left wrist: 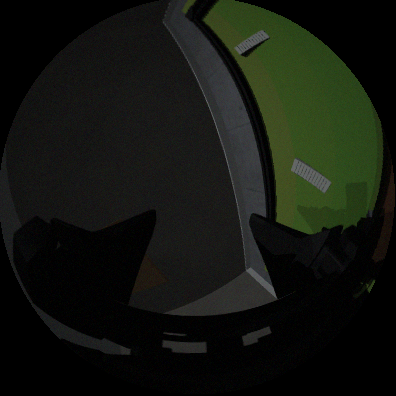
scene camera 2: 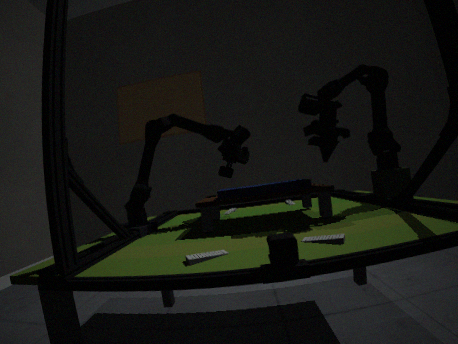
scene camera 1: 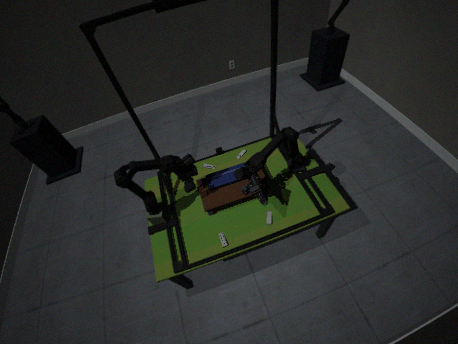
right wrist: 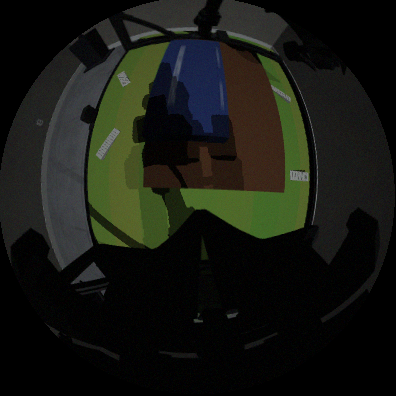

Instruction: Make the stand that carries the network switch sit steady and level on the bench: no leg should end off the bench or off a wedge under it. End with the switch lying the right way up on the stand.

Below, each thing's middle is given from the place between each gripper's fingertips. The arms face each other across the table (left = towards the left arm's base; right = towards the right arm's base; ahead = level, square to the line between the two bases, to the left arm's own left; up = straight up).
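Labels:
Position of my left gripper: 18 cm above the brown stand (scene camera 2: 209, 207), 27 cm past it, 10 cm to the left of it. The blue network switch (right wrist: 188, 101) is 11 cm below my left hand, 33 cm behind it and 10 cm to the right of it.
My right hand is 60 mm above the blue network switch, 10 mm past it and 230 mm to the right of it. The brown stand is 130 mm below my right hand, 50 mm ahead of it and 230 mm to the left of it.

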